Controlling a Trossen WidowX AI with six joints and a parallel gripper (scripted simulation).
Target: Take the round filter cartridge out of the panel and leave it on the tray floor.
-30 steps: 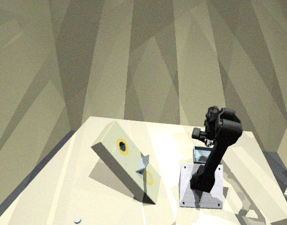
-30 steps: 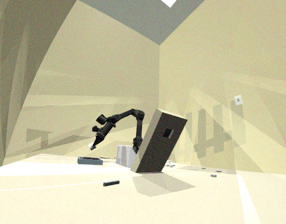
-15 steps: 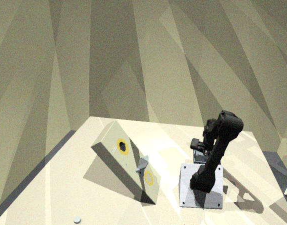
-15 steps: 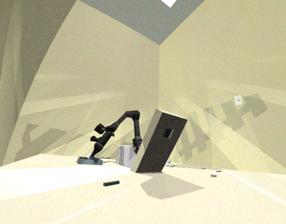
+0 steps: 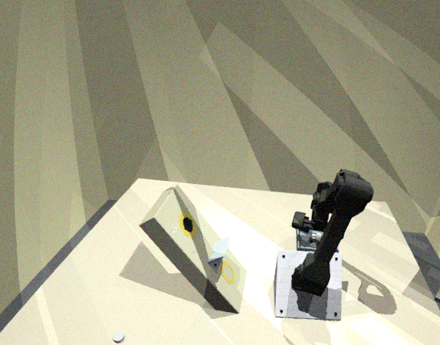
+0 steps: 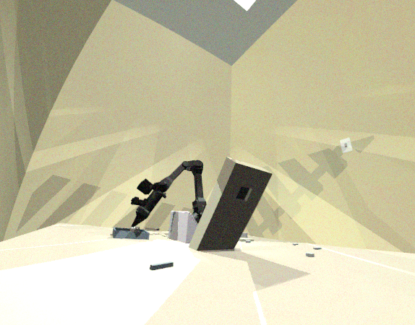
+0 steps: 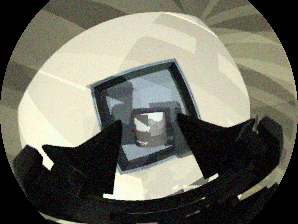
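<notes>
Now: gripper tip 20 mm to the right of the round filter cartridge and 20 mm above it. Also, from my gripper tip: grey-blue tray: 10 mm to the right, 40 mm below; service panel: 380 mm ahead, 280 mm to the left, 110 mm above; small dark bar: 500 mm ahead, 40 mm below.
</notes>
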